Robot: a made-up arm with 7 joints.
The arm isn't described. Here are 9 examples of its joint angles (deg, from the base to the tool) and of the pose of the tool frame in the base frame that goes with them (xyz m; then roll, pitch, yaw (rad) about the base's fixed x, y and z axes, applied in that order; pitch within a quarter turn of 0, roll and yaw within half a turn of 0).
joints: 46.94 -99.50 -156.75 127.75 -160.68 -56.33 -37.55
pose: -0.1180 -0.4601 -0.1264 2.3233 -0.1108 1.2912
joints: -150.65 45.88 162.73 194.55 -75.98 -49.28 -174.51
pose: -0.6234 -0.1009 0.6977 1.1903 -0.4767 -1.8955
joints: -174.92 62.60 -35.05 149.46 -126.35 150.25 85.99
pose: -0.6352 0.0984 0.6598 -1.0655 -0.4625 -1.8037
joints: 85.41 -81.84 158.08 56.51 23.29 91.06 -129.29
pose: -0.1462 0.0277 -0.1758 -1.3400 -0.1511 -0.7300
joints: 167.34 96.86 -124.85 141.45 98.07 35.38 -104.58
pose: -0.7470 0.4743 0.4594 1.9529 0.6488 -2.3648
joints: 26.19 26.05 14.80 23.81 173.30 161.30 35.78
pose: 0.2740 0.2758 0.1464 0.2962 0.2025 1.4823
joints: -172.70 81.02 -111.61 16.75 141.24 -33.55 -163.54
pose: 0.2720 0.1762 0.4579 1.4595 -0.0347 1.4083
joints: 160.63 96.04 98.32 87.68 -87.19 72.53 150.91
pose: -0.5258 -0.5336 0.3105 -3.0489 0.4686 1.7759
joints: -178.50 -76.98 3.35 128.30 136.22 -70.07 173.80
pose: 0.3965 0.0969 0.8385 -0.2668 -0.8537 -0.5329
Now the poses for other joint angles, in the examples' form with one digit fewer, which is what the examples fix.
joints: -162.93 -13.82 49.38 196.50 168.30 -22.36 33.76
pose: 0.182 0.135 1.100 -0.122 -0.017 -1.587
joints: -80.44 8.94 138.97 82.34 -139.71 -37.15 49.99
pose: 0.211 0.507 0.573 2.026 -0.205 3.004
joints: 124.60 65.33 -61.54 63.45 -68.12 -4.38 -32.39
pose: 0.283 0.519 0.017 3.053 0.894 -2.879
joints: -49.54 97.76 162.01 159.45 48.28 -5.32 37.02
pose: 0.646 -0.589 0.281 1.434 0.404 0.810
